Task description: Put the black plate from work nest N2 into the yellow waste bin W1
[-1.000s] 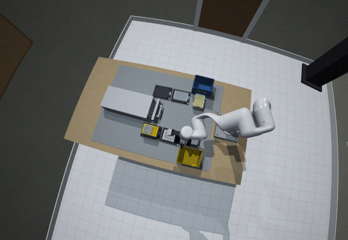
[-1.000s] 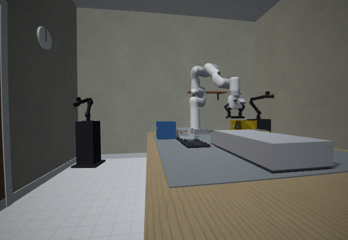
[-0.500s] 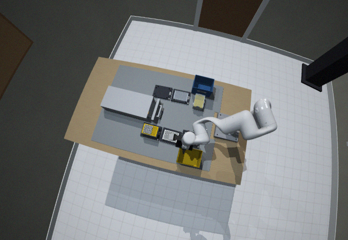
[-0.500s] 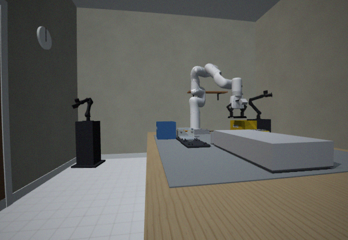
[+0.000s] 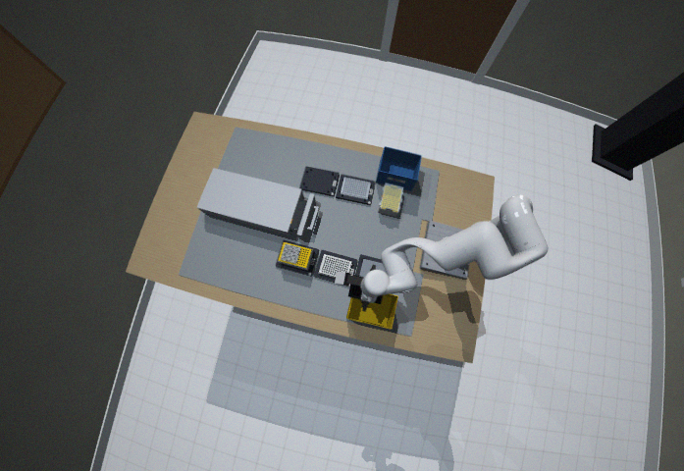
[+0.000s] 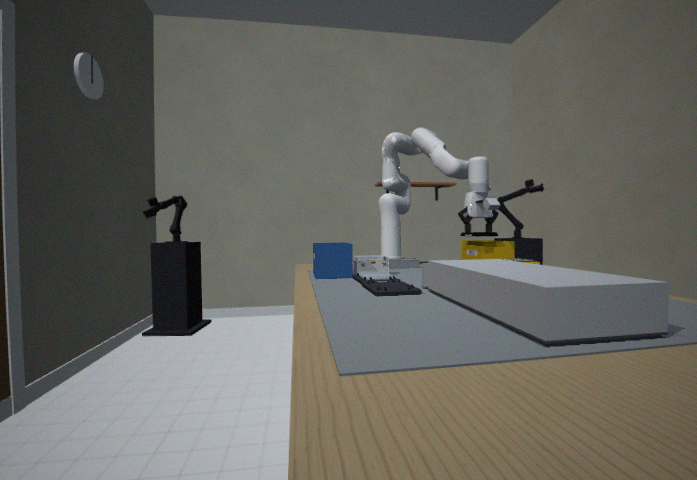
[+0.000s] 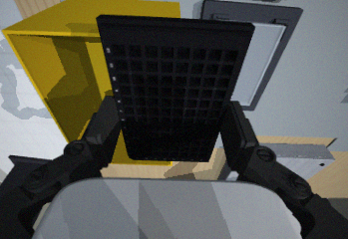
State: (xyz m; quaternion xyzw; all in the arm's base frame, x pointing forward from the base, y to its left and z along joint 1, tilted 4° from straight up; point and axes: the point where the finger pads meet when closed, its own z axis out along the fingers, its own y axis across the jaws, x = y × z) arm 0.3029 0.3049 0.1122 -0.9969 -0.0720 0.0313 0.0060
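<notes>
Right now the yellow waste bin W1 is 5 cm behind my hand, 5 cm to the left of it and 12 cm below it. Round my hand: drawer 46 cm ahead, 20 cm to the right, 14 cm below; then yellow plate 32 cm ahead, 3 cm to the right, 11 cm below; then black plate 1 cm below.
</notes>
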